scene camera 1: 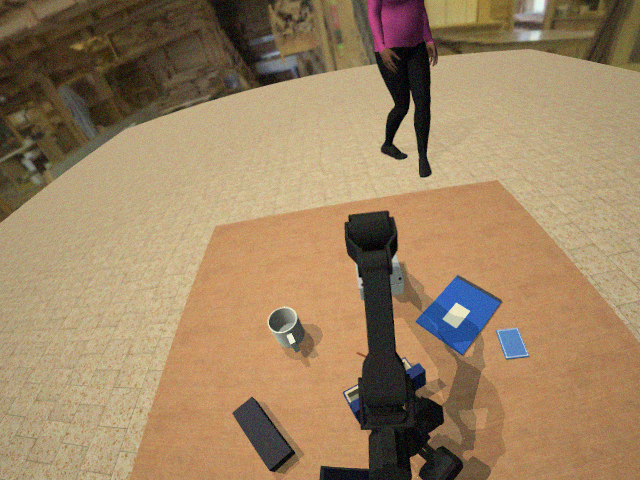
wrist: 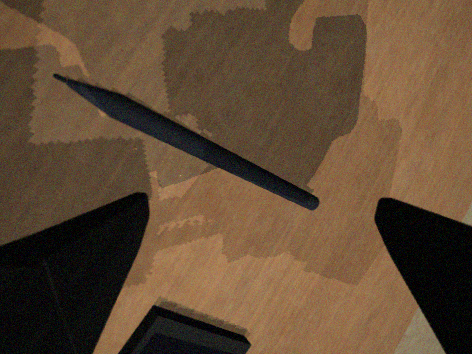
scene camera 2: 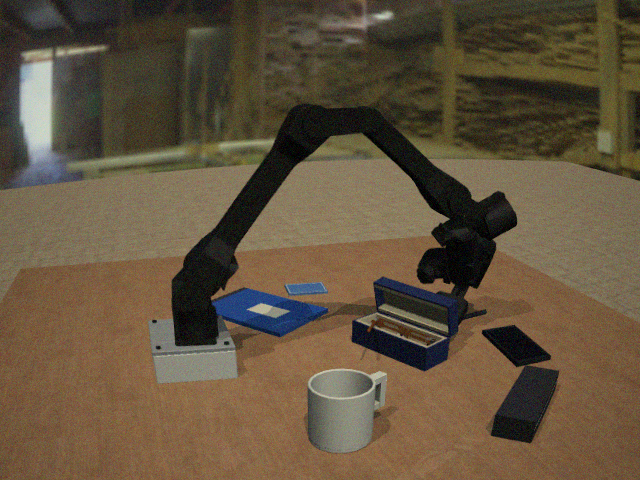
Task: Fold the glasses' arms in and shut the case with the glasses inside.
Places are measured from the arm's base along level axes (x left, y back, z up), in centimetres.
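Where they show: gripper, fingertip midpoint: (scene camera 1: 428, 463) (wrist: 263, 206) (scene camera 2: 466, 305); arm's base, origin of the base link: (scene camera 2: 194, 337).
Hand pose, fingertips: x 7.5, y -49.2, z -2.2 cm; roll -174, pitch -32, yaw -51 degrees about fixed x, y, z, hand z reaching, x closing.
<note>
Each offset is from my fingertips to the centre of the thing.
The dark blue case (scene camera 2: 391, 351) (scene camera 1: 416, 376) stands on the table with its lid raised on the side toward the gripper; in scene camera 1 the arm hides much of it. The brown glasses {dx -9.2, dy +20.0, dz +0.8 cm} (scene camera 2: 403, 329) lie in its cream-lined tray; one thin brown piece sticks out at the left end. Whether each arm is folded is too small to tell. My gripper (wrist: 263, 206) is open and empty, low behind the lid in scene camera 2, its fingertips partly hidden there. A dark pen {dx +0.9, dy +0.9, dz -2.8 cm} (wrist: 200, 145) (scene camera 2: 475, 313) lies on the table ahead of the fingertips.
A black phone {dx -14.2, dy -3.8, dz -2.8 cm} (scene camera 2: 516, 345) (wrist: 195, 332) and a dark box {dx -35.1, dy +6.3, dz -1.5 cm} (scene camera 2: 524, 403) (scene camera 1: 263, 434) lie right of the case in scene camera 2. A grey mug {dx -31.0, dy +31.6, dz +1.5 cm} (scene camera 2: 340, 413) (scene camera 1: 285, 329) stands in front. A blue book {dx +15.5, dy +35.7, dz -2.8 cm} (scene camera 1: 478, 304) (scene camera 2: 297, 315) and a blue card {dx +26.2, dy +24.4, dz -3.0 cm} (scene camera 1: 512, 343) (scene camera 2: 306, 288) lie behind.
</note>
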